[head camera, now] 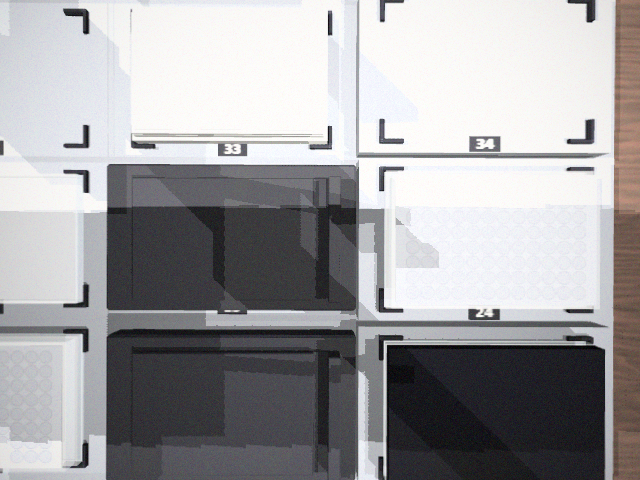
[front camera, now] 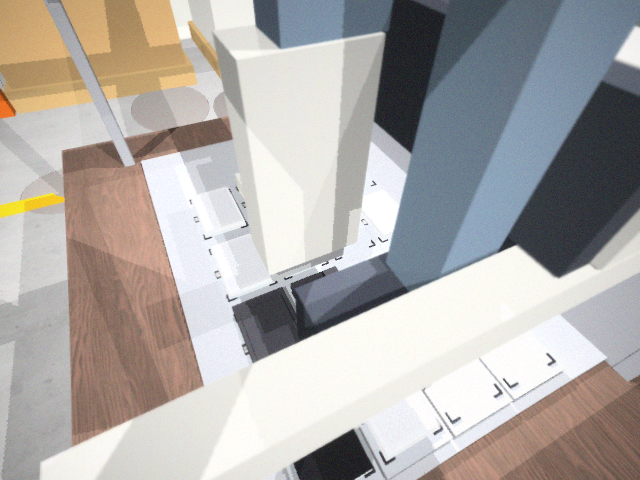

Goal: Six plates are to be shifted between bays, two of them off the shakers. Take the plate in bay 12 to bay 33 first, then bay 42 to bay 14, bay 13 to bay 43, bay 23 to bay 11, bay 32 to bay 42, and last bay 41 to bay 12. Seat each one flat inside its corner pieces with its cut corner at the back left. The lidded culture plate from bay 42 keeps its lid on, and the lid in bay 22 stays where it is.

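Pixels of known places: robot's base, link origin: (front camera: 191, 201).
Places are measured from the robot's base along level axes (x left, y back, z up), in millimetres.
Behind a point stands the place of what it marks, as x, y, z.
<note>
The dark body of my gripper (front camera: 348, 297) @(52, -571, 355) is in the front view under a blue column; both jaws are hidden behind the white beam, so their opening and any load cannot be told. The gripper does not show in the head view. A white plate (head camera: 230, 72) @(256, -394, 14) lies in bay 33. A plate with wells (head camera: 25, 397) @(49, -265, 14) (front camera: 240, 263) @(41, -233, 14) is in bay 12. The shaker at bay 23 (head camera: 170, 253) @(141, -360, 24) and the shaker at bay 13 (head camera: 175, 403) @(50, -363, 24) show bare dark tops. A black-topped plate (head camera: 491, 413) @(48, -553, 31) (front camera: 336, 457) @(51, -591, 31) is in bay 14. Cut corners cannot be made out.
A well plate (head camera: 496, 248) @(145, -556, 29) (front camera: 403, 426) @(146, -599, 29) sits in bay 24. Bay 34 (head camera: 485, 72) @(256, -556, 14) (front camera: 467, 395) @(256, -603, 14) is a raised white pad with corner pieces. A pale lid (head camera: 36, 242) @(147, -266, 8) lies in bay 22. A tall white block (front camera: 305, 155) @(67, -478, 395) and the white beam (front camera: 310, 382) @(2, -623, 400) block much of the front view.
</note>
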